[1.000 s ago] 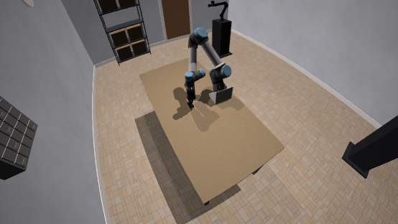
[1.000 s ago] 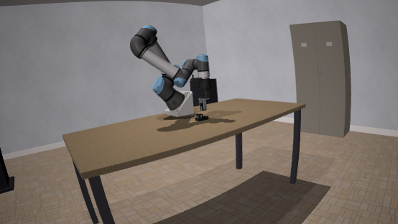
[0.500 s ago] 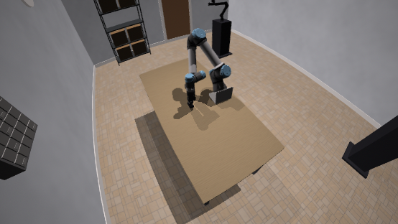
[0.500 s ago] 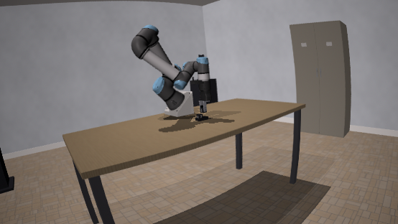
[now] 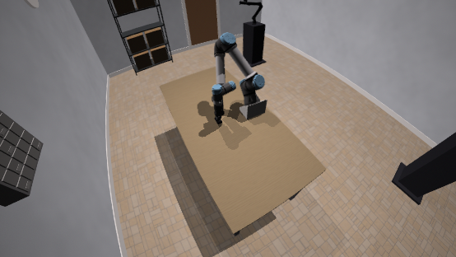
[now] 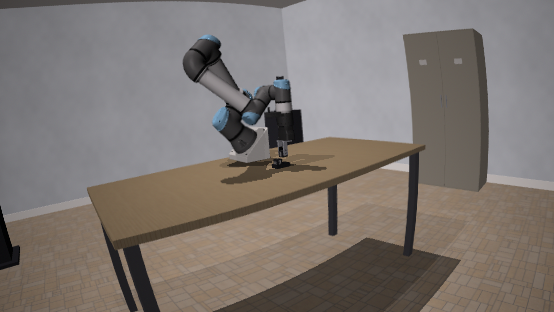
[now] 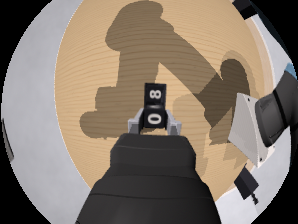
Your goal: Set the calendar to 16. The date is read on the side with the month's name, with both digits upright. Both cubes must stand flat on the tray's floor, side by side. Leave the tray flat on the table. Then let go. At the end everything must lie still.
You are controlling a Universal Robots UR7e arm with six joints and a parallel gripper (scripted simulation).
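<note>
Now: hand 10 mm above the black date cube. The rest, counted from my hand: dark calendar tray 60 mm below, 20 mm to the right.
</note>
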